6 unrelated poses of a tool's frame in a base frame.
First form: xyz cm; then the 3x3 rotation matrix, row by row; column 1 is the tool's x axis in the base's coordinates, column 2 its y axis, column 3 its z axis. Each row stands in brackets.
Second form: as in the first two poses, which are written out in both.
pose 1, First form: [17.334 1.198 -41.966], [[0.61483 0.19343 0.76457], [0.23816 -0.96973 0.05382], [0.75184 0.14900 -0.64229]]
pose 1, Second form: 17.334 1.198 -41.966 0.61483 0.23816 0.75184 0.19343 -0.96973 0.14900
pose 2, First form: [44.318 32.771 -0.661], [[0.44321 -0.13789 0.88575], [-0.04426 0.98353 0.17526], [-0.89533 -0.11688 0.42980]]
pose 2, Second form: 44.318 32.771 -0.661 0.44321 -0.04426 -0.89533 -0.13789 0.98353 -0.11688
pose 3, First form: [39.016 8.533 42.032], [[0.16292 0.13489 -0.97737], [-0.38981 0.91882 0.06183], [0.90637 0.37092 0.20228]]
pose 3, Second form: 39.016 8.533 42.032 0.16292 -0.38981 0.90637 0.13489 0.91882 0.37092
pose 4, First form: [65.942 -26.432 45.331], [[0.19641 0.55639 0.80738], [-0.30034 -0.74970 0.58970], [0.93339 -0.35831 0.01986]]
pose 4, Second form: 65.942 -26.432 45.331 0.19641 -0.30034 0.93339 0.55639 -0.74970 -0.35831
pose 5, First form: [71.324 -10.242 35.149], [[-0.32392 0.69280 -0.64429], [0.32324 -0.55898 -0.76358], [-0.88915 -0.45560 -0.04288]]
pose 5, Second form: 71.324 -10.242 35.149 -0.32392 0.32324 -0.88915 0.69280 -0.55898 -0.45560
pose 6, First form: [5.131 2.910 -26.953], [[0.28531 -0.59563 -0.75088], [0.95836 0.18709 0.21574], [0.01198 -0.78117 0.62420]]
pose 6, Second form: 5.131 2.910 -26.953 0.28531 0.95836 0.01198 -0.59563 0.18709 -0.78117
